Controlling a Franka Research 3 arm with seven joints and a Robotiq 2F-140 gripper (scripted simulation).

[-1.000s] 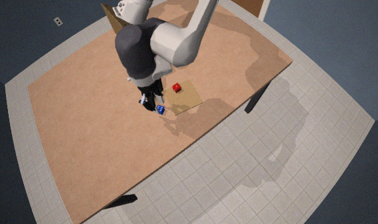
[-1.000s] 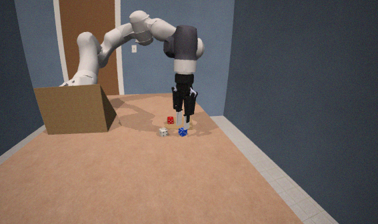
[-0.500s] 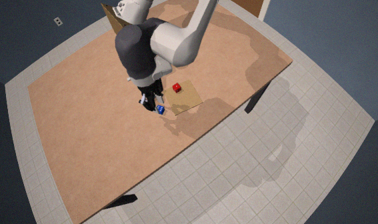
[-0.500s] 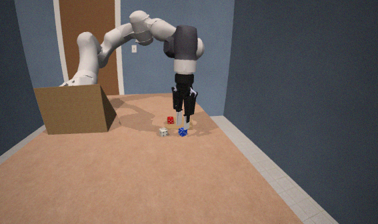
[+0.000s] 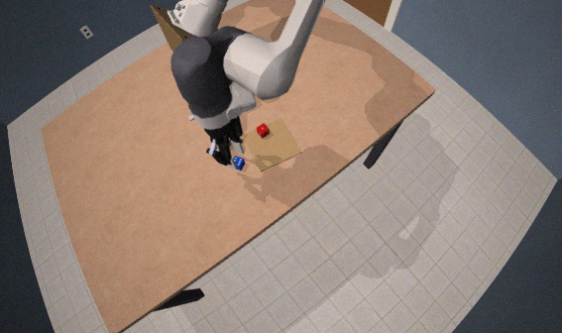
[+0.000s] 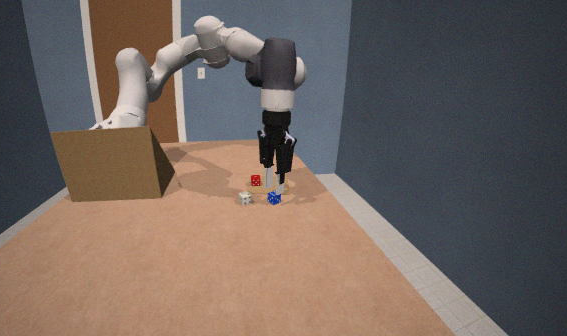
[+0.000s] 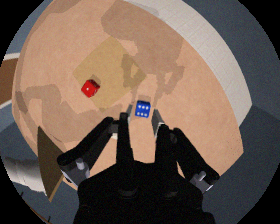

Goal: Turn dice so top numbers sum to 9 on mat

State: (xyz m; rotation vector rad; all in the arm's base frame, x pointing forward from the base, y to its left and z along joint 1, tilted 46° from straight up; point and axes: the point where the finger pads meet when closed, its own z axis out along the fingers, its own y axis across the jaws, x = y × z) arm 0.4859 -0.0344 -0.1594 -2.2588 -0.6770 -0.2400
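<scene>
Right now my hand is 60 mm above the blue die. The rest, counted from my hand: white die: 90 mm behind, 10 mm to the left, 60 mm below; then tan mat: 120 mm to the left, 70 mm below; then red die: 40 mm behind, 120 mm to the left, 50 mm below.
</scene>
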